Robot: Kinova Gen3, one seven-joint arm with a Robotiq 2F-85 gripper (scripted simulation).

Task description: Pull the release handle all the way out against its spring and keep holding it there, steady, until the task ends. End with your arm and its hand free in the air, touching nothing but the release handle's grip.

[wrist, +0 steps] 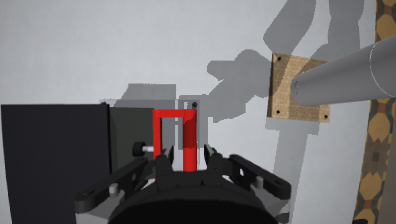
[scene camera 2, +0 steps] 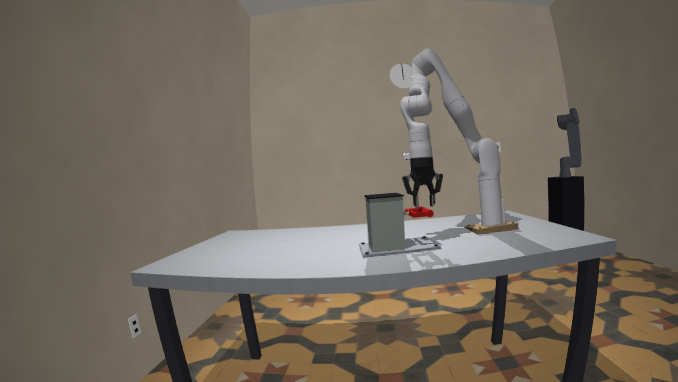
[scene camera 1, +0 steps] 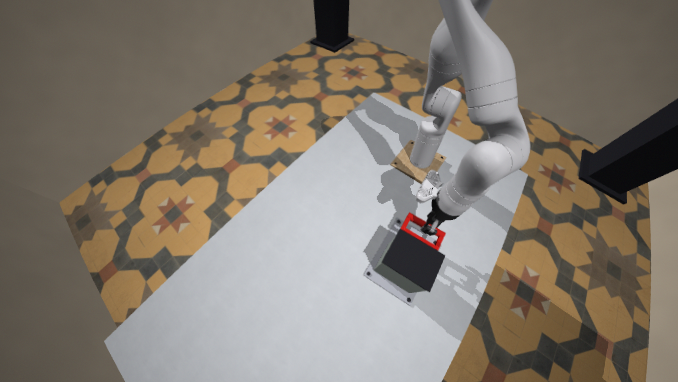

Labels:
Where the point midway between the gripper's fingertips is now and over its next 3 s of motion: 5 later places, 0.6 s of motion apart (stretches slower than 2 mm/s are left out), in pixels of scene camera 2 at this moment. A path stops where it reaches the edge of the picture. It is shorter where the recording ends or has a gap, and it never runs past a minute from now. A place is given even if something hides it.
My gripper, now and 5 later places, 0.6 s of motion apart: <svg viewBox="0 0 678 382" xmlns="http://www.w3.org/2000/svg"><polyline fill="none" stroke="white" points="424,207 424,212 425,217 425,218 434,217 440,216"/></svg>

